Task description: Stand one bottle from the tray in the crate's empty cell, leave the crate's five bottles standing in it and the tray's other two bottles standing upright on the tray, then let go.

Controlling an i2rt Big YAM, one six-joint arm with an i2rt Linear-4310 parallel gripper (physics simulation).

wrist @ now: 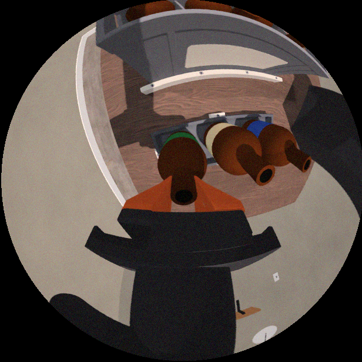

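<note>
A brown bottle with a green band (182, 157) stands at the tray's left end, its neck between the orange fingertips. My gripper (182, 179) is shut on that neck, near its mouth. A brown bottle with a cream band (235, 150) stands in the middle of the tray, and one with a blue band (276, 144) stands at its right end. The grey tray (156, 137) lies under the three bottles. The grey crate (165, 47) is at the top of the view; brown bottles (207, 5) show partly over its rim. Its empty cell cannot be made out.
A pale strip with screws (201, 73) lies between the crate and the tray. A white-edged border (81, 95) runs along the left side of the wooden table (240, 98). A large dark shape (332, 135) stands at the right.
</note>
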